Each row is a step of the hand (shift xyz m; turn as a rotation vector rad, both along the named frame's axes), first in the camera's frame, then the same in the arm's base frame.
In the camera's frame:
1: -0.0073 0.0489 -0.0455 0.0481 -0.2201 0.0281
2: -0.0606 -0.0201 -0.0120 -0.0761 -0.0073 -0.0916
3: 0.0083 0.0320 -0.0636 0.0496 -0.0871 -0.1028
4: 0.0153 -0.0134 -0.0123 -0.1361 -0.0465 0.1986
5: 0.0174 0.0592 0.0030 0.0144 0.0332 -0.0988
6: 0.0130 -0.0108 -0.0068 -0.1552 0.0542 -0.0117
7: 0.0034 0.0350 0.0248 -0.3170 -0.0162 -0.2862
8: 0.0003 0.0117 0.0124 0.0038 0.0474 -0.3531
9: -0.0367 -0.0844 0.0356 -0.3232 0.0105 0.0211
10: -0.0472 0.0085 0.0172 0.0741 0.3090 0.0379
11: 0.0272 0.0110 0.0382 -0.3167 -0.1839 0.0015
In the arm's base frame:
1: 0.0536 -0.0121 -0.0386 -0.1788 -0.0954 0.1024
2: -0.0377 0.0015 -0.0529 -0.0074 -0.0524 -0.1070
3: 0.0511 -0.0400 -0.0303 -0.0221 -0.1414 0.0120
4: -0.0015 -0.0215 0.0101 -0.1578 0.1873 -0.0106
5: 0.0569 0.0239 0.0033 0.0658 -0.0704 -0.0422
6: -0.0019 -0.0150 0.0102 -0.0118 0.0685 -0.1494
7: 0.0235 0.0353 0.0071 -0.0493 -0.1335 -0.4030
8: 0.0062 0.0155 0.0036 0.1551 -0.2682 -0.1760
9: -0.0986 0.0025 0.0042 -0.1270 0.1324 -0.2671
10: -0.0171 0.0341 -0.0338 0.2830 0.1488 0.0137
11: 0.0081 0.0271 0.0390 -0.2851 0.0241 -0.2286

